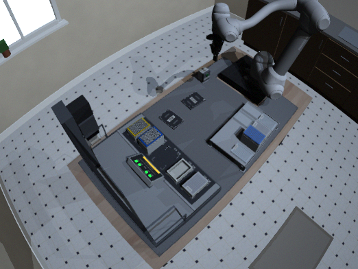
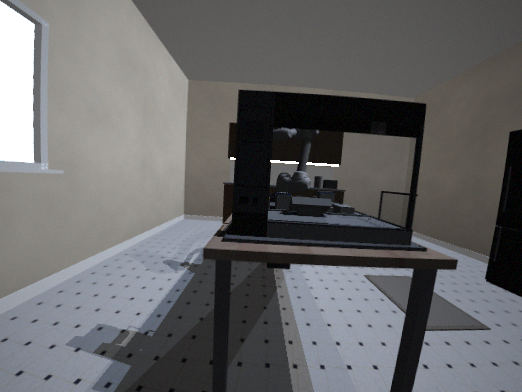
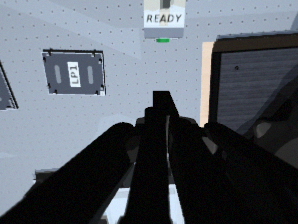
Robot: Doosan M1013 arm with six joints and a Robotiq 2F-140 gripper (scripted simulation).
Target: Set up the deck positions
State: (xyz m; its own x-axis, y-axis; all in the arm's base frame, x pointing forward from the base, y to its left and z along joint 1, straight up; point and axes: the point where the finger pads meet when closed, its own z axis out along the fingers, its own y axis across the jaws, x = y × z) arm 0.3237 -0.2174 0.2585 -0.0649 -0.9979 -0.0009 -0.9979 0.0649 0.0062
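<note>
Now: hand 2 cm past the READY box, 8 cm to the left of it and 25 cm above it. Also, from my hand: shelf: 16 cm ahead, 45 cm to the left, 26 cm below; flat piece: 32 cm ahead, 53 cm to the left, 24 cm below; clear tip rack cover: 38 cm to the left, 24 cm below.
</note>
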